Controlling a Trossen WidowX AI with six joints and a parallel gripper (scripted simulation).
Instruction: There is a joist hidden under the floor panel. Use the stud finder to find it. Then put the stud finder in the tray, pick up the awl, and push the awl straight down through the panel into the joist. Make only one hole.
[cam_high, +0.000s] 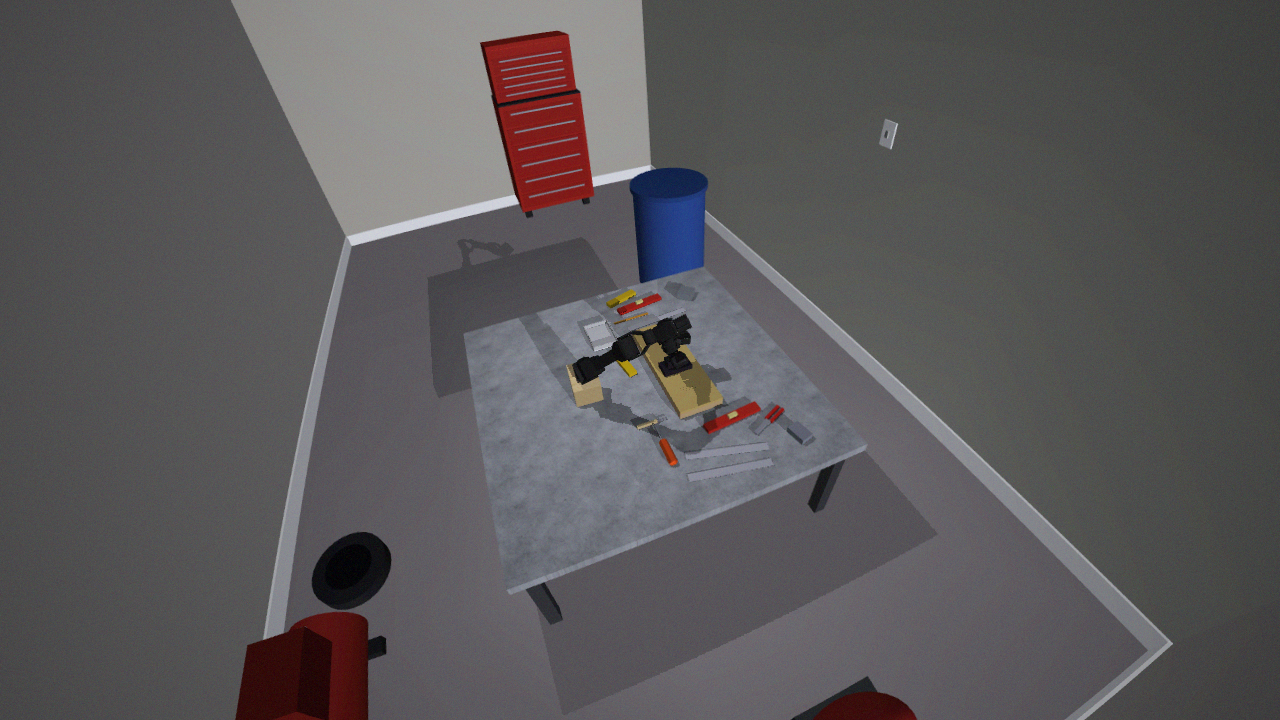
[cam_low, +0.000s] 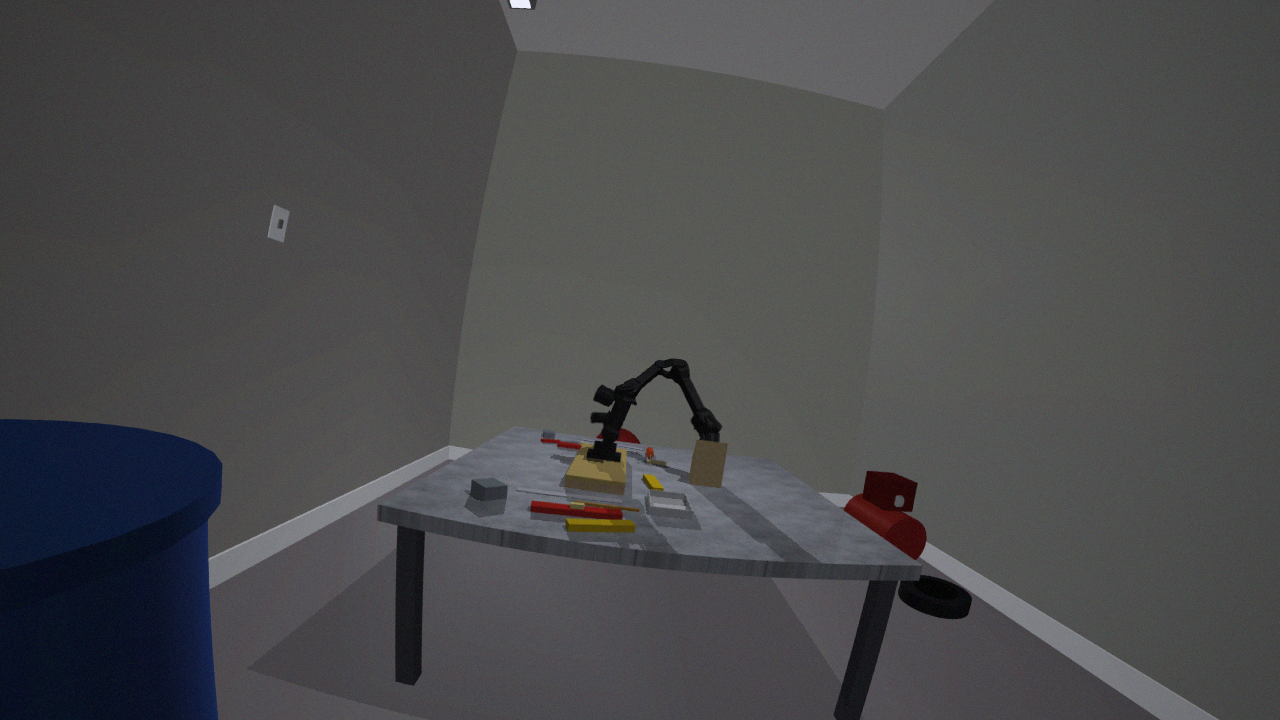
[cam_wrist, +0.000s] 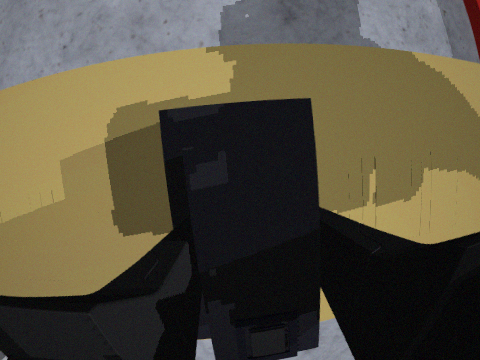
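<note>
Now: gripper tip 240 mm past the white tray, 350 mm to the right of it and 50 mm above it. Round my gripper tip: thin orange rod (70 mm behind, 430 mm to the left, 60 mm below); then orange-handled tool (180 mm behind, 300 mm to the right, 50 mm below); then black stud finder (20 mm behind, 20 mm above).
</note>
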